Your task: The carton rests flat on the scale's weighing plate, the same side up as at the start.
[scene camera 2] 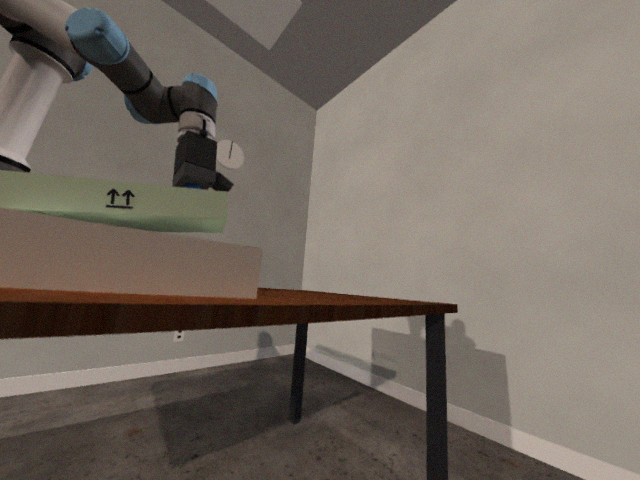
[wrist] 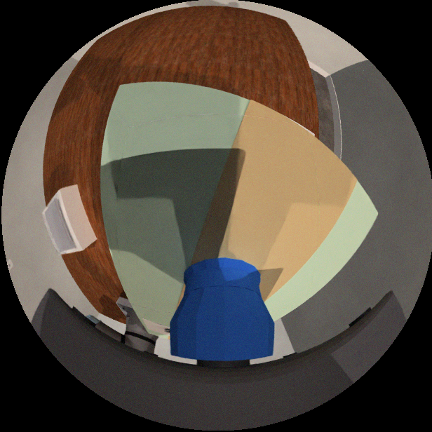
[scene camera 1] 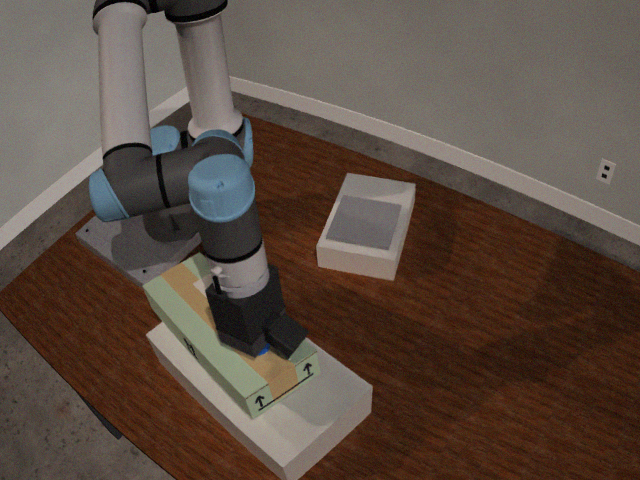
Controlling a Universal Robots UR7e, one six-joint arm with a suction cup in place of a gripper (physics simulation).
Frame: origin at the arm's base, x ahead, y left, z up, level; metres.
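Seen in the pictures: arm's base at its link origin: (scene camera 1: 174,218).
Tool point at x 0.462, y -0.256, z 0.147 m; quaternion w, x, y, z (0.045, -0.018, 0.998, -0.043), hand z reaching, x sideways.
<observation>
Offsets run from my tool point to a thing's top centre.
The long green carton (scene camera 1: 279,367) (scene camera 2: 165,206) (wrist: 285,175), with a tan tape strip on top and up-arrows on its sides, is above the white block {dx -0.043, dy +0.013, dz -0.081 m} (scene camera 1: 330,397) (scene camera 2: 155,266). Its near end is raised off the block with a small gap; its far end looks low, at or near the block top, so it is slightly tilted. My gripper (scene camera 1: 263,350) (scene camera 2: 192,186) (wrist: 222,280), a blue suction cup, presses on the carton's top near the raised end and holds it. The white scale {dx -0.066, dy +0.457, dz -0.102 m} (scene camera 1: 356,263) (wrist: 79,215) with its grey weighing plate {dx -0.056, dy +0.418, dz -0.102 m} (scene camera 1: 364,222) (wrist: 62,226) stands apart.
The scale is on the wooden table (scene camera 1: 491,335) (scene camera 2: 361,308) (wrist: 215,45), to the right of the block and farther back in scene camera 1. The arm's grey base plate (scene camera 1: 111,250) is at the back left, close to the carton's far end. The block stands near the table's front edge.
</observation>
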